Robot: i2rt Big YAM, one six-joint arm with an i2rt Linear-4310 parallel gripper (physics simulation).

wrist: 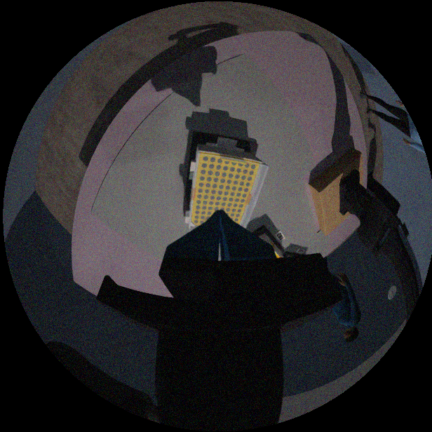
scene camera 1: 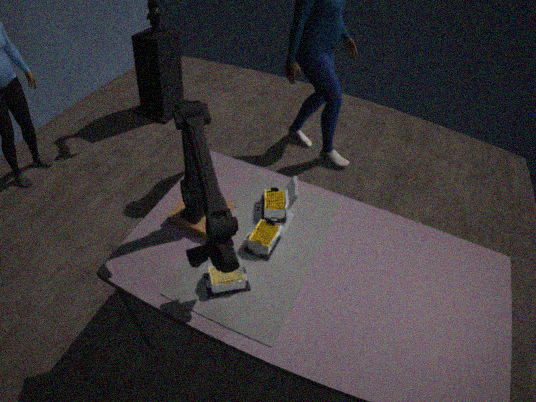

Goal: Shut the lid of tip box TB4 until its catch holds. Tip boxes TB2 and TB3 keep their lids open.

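Pixels of known places: arm's base, origin of the base link: [scene camera 1: 196, 211].
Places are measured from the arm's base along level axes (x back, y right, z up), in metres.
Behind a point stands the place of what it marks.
Three tip boxes with yellow racks stand on the mat; I cannot read their labels. The nearest box [scene camera 1: 227, 283] {x -0.302, y 0.242, z 0.016 m} [wrist: 222, 187] lies under my gripper; I cannot make out a raised lid on it, and the arm hides part of it in the scene view. The middle box [scene camera 1: 264, 237] {x -0.316, y -0.010, z 0.017 m} has its pale lid [scene camera 1: 288, 223] {x -0.391, y -0.048, z 0.103 m} open on its right side. The far box [scene camera 1: 274, 202] {x -0.264, y -0.200, z 0.018 m} has its pale lid [scene camera 1: 293, 187] {x -0.312, y -0.276, z 0.067 m} standing up. My gripper [scene camera 1: 231, 269] {x -0.277, y 0.236, z 0.090 m} [wrist: 219, 215] is shut and empty, its tips over one end of the nearest box's rack in the wrist view.
The grey-green mat [scene camera 1: 280, 300] {x -0.484, y 0.182, z -0.039 m} [wrist: 135, 170] lies on the pinkish table [scene camera 1: 400, 300] {x -0.899, y -0.027, z -0.042 m}. The arm stands on a wooden base [scene camera 1: 179, 223] {x 0.027, y 0.083, z -0.009 m} [wrist: 326, 207] left of the boxes. Part of another box [wrist: 278, 255] shows beside the gripper. A person [scene camera 1: 322, 65] stands behind the table.
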